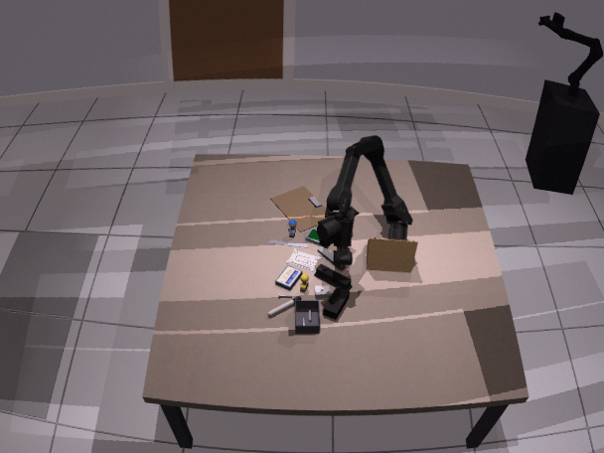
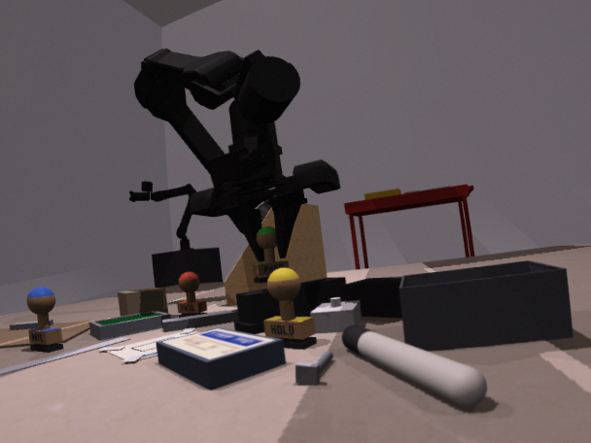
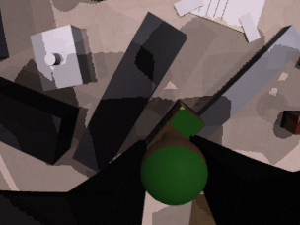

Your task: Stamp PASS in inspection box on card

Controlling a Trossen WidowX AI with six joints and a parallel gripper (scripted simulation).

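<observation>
The green ink pad is 9 cm ahead of my gripper tip, 17 cm to the right of it and 7 cm below it. Round my gripper tip: yellow-knobbed hold stamp: 11 cm ahead, 8 cm to the left, 5 cm below; then red-knobbed stamp: 14 cm to the right, 5 cm below; then green-knobbed stamp: 1 cm below.
</observation>
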